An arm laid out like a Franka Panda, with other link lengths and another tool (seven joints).
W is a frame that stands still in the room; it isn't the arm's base.
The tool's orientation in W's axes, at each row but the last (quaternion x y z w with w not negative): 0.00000, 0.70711, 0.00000, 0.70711; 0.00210, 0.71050, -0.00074, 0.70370; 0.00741, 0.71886, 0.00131, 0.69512; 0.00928, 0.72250, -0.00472, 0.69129; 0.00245, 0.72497, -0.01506, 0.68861; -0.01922, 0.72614, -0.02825, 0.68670; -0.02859, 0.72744, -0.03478, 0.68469; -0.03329, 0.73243, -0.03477, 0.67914
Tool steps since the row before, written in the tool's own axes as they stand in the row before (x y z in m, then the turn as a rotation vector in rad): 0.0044, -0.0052, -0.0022, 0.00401, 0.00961, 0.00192; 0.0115, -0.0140, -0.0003, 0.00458, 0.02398, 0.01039; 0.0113, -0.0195, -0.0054, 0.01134, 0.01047, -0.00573; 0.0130, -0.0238, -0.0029, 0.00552, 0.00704, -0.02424; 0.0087, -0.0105, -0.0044, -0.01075, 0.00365, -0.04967; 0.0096, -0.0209, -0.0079, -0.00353, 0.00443, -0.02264; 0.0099, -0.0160, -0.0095, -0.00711, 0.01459, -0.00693; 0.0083, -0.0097, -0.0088, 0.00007, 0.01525, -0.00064
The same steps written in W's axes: -0.0022, -0.0052, -0.0044, 0.00192, 0.00961, -0.00401; -0.0005, -0.0140, -0.0115, 0.01044, 0.02395, -0.00463; -0.0059, -0.0193, -0.0113, -0.00601, 0.01066, -0.01101; -0.0039, -0.0236, -0.0130, -0.02431, 0.00755, -0.00440; -0.0051, -0.0105, -0.0083, -0.04895, 0.00509, 0.01321; -0.0087, -0.0214, -0.0077, -0.02236, 0.00499, 0.00447; -0.0102, -0.0167, -0.0078, -0.00640, 0.01524, 0.00617; -0.0094, -0.0104, -0.0066, -0.00067, 0.01518, -0.00149
